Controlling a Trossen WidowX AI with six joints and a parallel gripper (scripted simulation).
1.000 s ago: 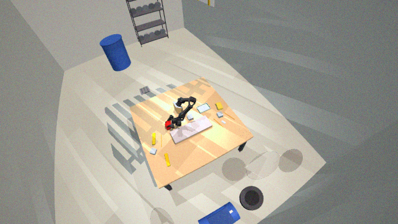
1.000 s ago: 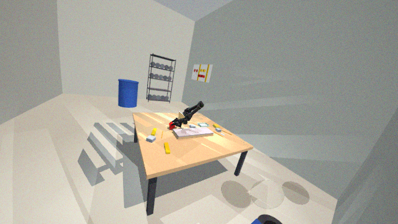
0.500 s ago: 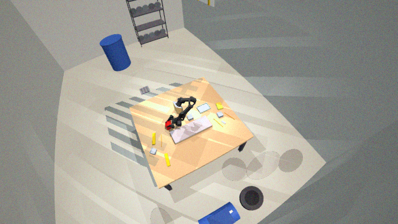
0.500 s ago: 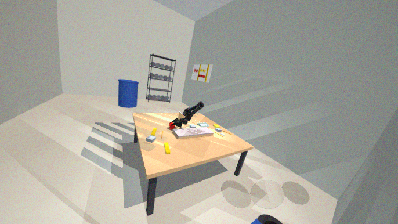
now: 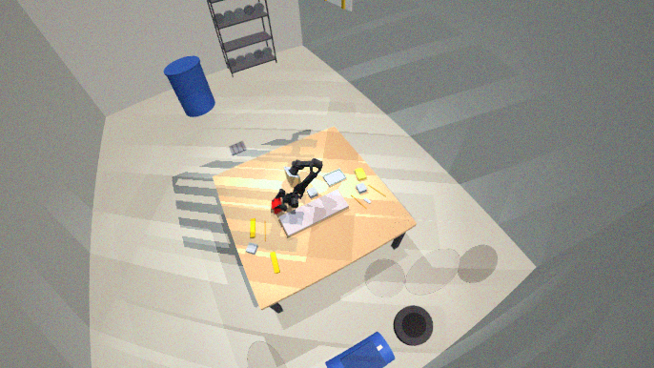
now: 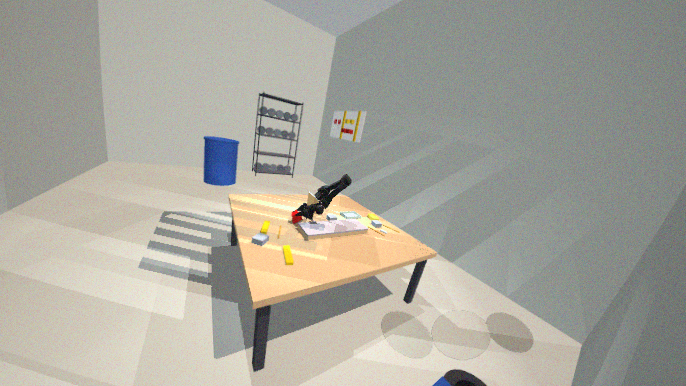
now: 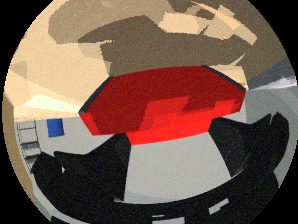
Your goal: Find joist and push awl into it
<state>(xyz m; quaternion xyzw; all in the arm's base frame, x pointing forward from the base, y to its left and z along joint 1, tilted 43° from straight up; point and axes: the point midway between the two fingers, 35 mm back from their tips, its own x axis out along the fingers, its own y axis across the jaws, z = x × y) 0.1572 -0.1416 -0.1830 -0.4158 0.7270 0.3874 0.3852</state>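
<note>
The red stud finder is 10 mm to the left of my gripper tip, 10 mm below it and 10 mm behind it. Round my gripper tip: yellow block (760 mm to the left, 140 mm ahead, 50 mm below); then awl (150 mm to the left, 60 mm below, 50 mm ahead); then light blue tray (560 mm to the left, 50 mm below, 30 mm ahead).
</note>
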